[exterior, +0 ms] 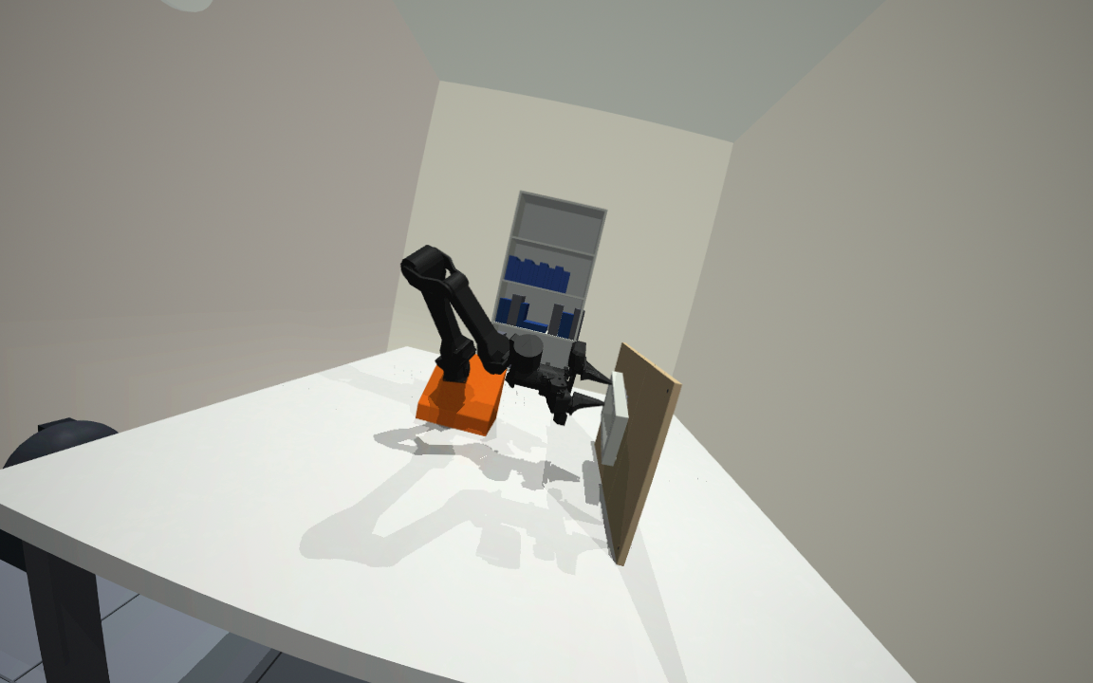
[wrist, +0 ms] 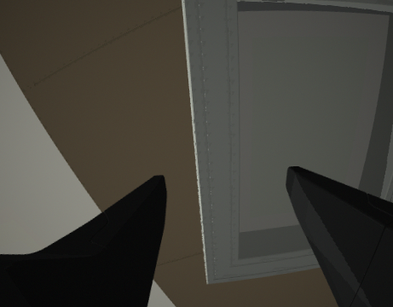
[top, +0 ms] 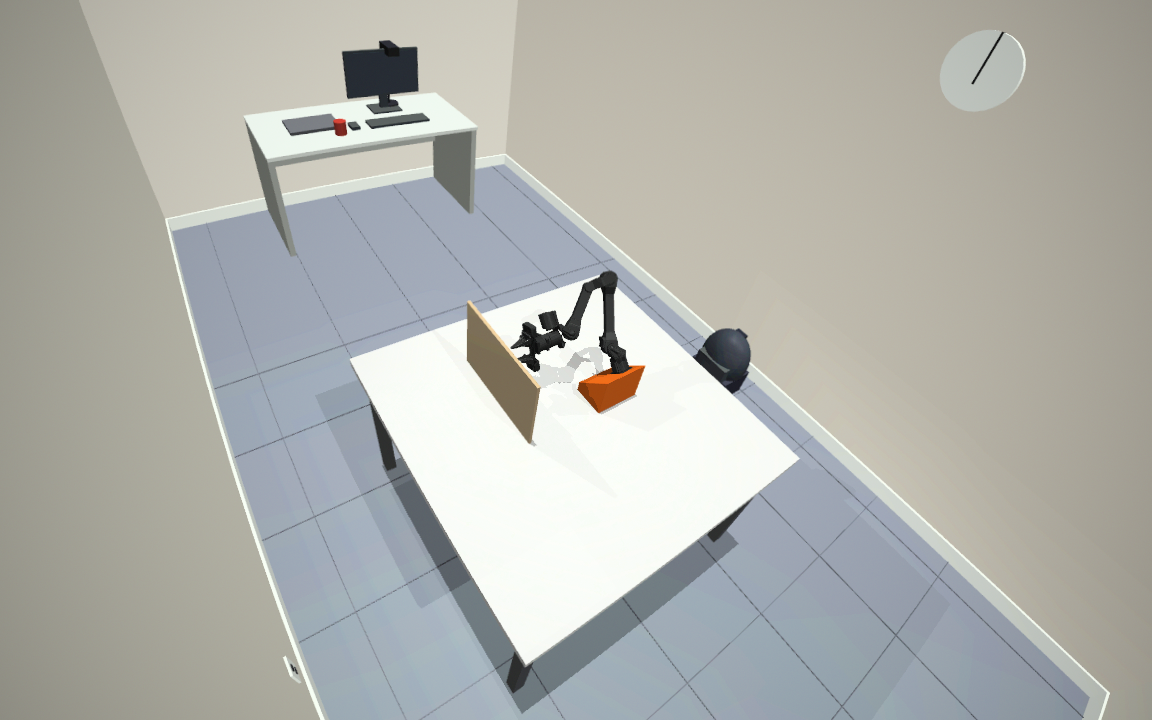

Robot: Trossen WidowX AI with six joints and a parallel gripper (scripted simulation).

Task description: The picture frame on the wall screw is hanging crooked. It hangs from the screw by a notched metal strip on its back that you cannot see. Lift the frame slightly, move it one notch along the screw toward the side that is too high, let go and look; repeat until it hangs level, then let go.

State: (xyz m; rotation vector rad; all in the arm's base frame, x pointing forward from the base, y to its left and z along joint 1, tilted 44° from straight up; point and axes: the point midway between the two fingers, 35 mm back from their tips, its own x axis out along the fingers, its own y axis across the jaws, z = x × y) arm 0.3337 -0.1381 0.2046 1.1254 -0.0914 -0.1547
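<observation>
The pale grey picture frame lies 30 mm ahead of my gripper tip, 10 mm to the left of it and 50 mm below it. Round my gripper tip: wall panel 40 mm ahead, 60 mm below.
</observation>
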